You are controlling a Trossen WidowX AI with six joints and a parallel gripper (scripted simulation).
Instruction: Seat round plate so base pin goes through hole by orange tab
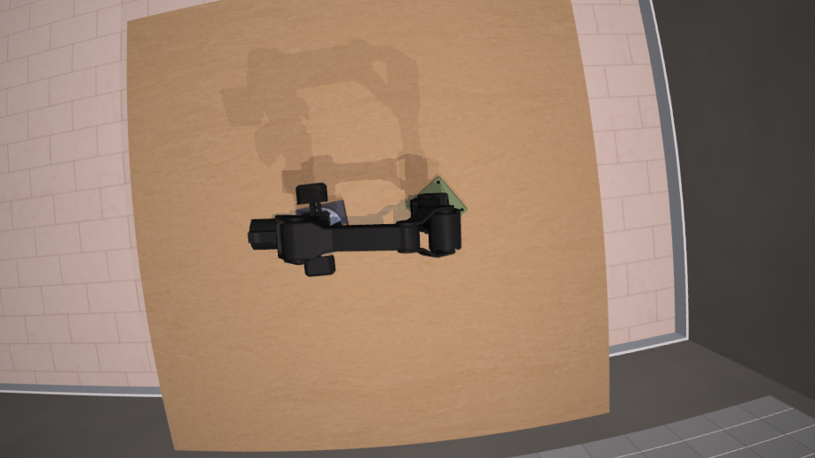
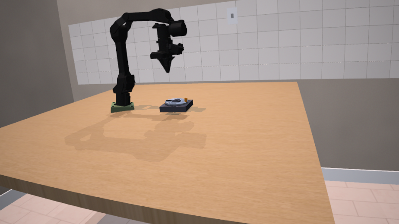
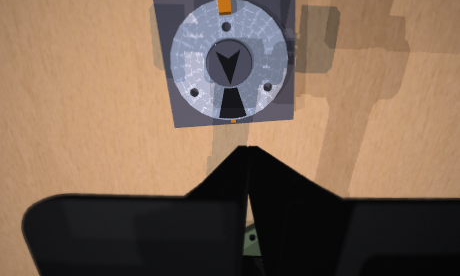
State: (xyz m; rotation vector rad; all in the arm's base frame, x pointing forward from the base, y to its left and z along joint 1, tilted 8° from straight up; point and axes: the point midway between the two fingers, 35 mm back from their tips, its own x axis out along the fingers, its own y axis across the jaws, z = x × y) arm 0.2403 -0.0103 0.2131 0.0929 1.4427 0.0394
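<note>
The round plate lies 20 mm ahead of my hand, 10 mm to the left of it and 170 mm below it. The rest, counted from my hand: dark square base: 20 mm ahead, 10 mm to the left, 190 mm below; then raised centre hub: 20 mm ahead, 10 mm to the left, 170 mm below.
</note>
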